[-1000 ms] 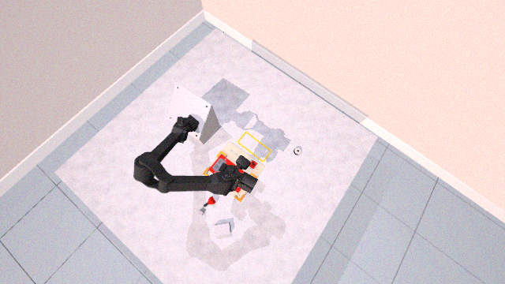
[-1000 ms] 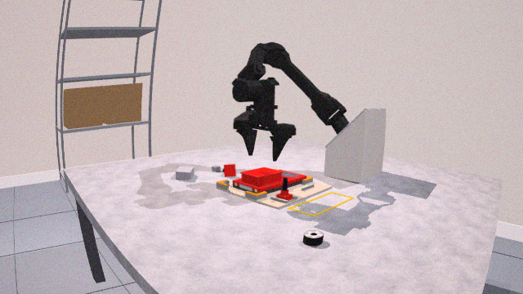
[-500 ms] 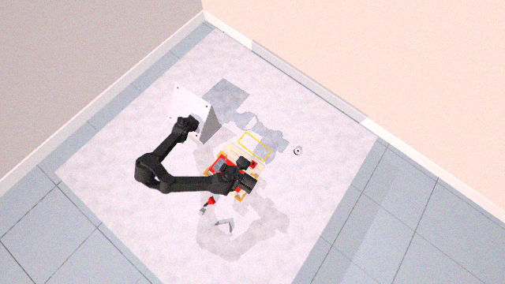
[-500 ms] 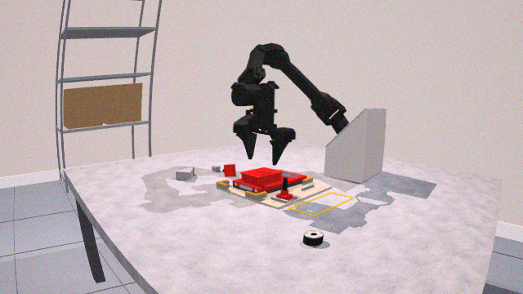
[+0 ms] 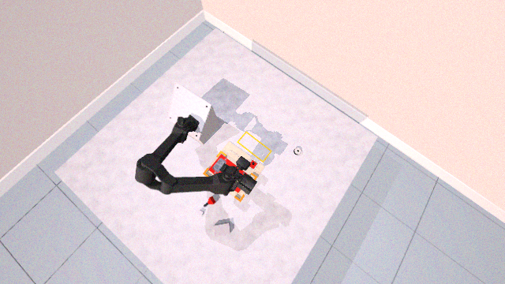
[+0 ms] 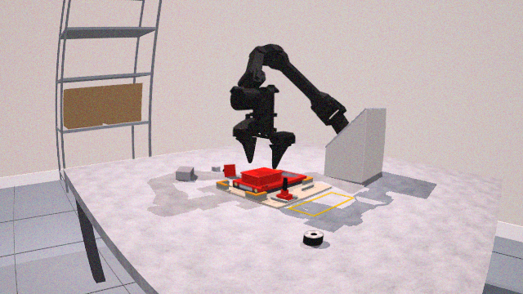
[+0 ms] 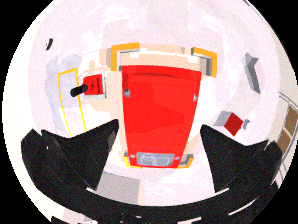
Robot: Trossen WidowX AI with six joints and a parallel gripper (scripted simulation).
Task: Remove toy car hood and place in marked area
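The red hood is 30 mm below my gripper tip. Also, from my gripper tip: black ring 330 mm to the left, 180 mm ahead, 60 mm below.
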